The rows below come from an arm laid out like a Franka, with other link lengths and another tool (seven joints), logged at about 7 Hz.
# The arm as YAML. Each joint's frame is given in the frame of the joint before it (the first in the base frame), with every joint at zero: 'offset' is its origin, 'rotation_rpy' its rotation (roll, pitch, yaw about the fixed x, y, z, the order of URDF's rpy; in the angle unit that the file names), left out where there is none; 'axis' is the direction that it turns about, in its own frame. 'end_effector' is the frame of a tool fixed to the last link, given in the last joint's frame.
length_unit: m
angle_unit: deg
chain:
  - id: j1
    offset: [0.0, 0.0, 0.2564]
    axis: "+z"
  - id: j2
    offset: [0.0, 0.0, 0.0]
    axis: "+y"
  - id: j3
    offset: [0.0, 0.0, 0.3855]
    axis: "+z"
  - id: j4
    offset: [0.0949, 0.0, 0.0]
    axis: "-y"
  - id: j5
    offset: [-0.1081, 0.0, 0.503]
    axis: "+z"
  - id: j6
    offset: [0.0, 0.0, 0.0]
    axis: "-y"
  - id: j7
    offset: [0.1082, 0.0, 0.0]
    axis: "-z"
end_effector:
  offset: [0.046, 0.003, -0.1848]
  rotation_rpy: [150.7, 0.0, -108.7]
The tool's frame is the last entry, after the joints.
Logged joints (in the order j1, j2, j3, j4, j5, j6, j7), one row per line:
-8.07 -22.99 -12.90 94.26 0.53 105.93 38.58
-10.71 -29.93 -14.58 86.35 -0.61 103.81 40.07
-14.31 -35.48 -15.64 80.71 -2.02 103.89 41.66
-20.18 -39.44 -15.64 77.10 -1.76 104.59 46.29
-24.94 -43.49 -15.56 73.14 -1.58 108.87 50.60
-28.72 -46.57 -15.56 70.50 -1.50 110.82 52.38
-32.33 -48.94 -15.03 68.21 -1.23 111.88 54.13
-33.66 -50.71 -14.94 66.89 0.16 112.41 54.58
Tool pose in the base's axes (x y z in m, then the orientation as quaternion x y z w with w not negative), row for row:
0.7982 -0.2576 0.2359 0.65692 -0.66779 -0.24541 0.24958
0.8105 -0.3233 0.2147 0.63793 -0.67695 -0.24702 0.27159
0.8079 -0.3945 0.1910 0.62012 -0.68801 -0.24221 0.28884
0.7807 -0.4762 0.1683 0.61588 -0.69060 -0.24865 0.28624
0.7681 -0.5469 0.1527 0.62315 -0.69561 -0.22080 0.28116
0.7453 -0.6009 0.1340 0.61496 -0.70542 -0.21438 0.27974
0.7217 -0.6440 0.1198 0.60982 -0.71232 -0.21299 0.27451
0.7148 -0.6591 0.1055 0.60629 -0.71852 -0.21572 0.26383
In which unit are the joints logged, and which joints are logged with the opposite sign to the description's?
The joints are logged in degrees. Opposite sign: j2, j4, j7.
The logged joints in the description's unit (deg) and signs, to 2 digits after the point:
-8.07 22.99 -12.90 -94.26 0.53 105.93 -38.58
-10.71 29.93 -14.58 -86.35 -0.61 103.81 -40.07
-14.31 35.48 -15.64 -80.71 -2.02 103.89 -41.66
-20.18 39.44 -15.64 -77.10 -1.76 104.59 -46.29
-24.94 43.49 -15.56 -73.14 -1.58 108.87 -50.60
-28.72 46.57 -15.56 -70.50 -1.50 110.82 -52.38
-32.33 48.94 -15.03 -68.21 -1.23 111.88 -54.13
-33.66 50.71 -14.94 -66.89 0.16 112.41 -54.58

